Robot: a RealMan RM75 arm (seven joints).
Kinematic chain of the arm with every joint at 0, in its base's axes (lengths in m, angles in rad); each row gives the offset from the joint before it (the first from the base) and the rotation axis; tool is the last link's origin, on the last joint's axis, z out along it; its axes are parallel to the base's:
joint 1: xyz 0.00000 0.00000 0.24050 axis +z
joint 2: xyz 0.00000 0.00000 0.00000 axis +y
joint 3: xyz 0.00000 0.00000 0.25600 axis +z
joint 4: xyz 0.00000 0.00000 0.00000 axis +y
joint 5: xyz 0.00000 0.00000 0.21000 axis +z
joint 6: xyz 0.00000 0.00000 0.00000 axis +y
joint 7: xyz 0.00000 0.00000 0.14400 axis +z
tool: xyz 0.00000 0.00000 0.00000
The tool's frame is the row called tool.
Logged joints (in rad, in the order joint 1, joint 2, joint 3, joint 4, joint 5, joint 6, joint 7), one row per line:
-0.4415 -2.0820 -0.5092 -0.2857 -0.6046 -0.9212 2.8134
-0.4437 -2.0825 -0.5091 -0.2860 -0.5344 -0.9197 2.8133
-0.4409 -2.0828 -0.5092 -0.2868 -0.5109 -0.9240 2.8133
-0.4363 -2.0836 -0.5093 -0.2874 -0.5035 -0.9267 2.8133
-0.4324 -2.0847 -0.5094 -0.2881 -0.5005 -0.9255 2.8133
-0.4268 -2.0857 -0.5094 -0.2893 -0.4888 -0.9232 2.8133
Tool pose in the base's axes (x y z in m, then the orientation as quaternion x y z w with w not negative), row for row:
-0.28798 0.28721 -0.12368 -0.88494 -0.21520 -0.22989 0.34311
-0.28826 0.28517 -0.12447 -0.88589 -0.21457 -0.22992 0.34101
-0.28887 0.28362 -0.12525 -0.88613 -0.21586 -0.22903 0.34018
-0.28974 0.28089 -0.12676 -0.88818 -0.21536 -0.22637 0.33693
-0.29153 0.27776 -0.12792 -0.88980 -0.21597 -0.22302 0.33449
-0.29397 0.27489 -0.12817 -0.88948 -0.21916 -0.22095 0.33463
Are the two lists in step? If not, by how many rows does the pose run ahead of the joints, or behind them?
The pose runs 2 rows ahead of the joints: the pose in row i belongs to the joints in row i + 2.
